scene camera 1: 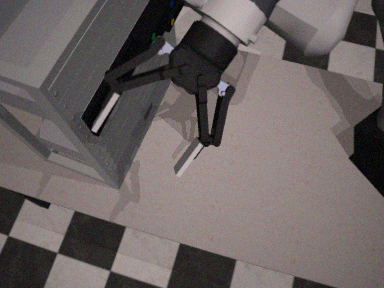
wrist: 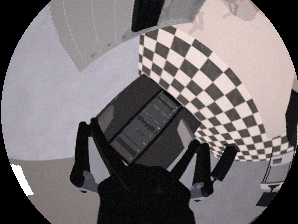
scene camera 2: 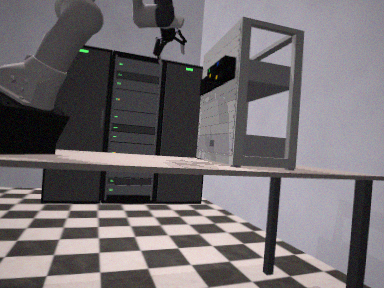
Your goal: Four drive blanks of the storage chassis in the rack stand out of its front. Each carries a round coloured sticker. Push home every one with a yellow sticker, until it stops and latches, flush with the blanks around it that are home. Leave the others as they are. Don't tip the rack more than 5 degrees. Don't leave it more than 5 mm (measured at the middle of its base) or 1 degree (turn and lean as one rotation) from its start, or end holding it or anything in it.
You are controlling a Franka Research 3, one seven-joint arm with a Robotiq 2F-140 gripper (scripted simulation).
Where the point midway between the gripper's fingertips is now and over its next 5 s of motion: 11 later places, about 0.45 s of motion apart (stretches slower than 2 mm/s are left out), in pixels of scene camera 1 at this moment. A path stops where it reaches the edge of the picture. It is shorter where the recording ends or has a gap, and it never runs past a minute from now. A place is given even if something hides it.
My gripper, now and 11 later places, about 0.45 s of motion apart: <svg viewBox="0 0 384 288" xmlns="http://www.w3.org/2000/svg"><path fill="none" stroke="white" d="M137 151L135 141L137 128L146 102L166 71L185 50L192 40L203 34L209 30L209 30L209 30L209 30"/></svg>
